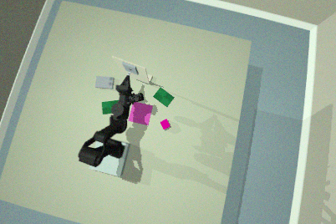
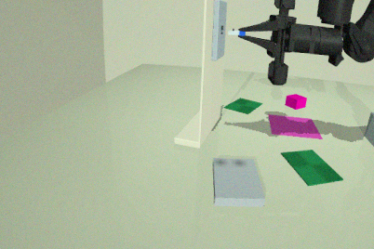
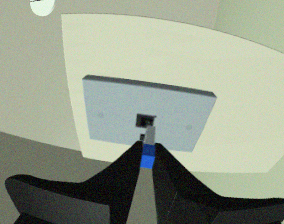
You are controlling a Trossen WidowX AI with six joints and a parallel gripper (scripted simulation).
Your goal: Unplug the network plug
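Right now my gripper tip is 150 mm past the magenta marked square, 90 mm to the left of it and 210 mm above it. The rest, counted from my gripper tip: upright panel (50 mm ahead, 80 mm below); pale grey slab (30 mm behind, 180 mm to the left, 210 mm below); blue network plug (right at my gripper tip).
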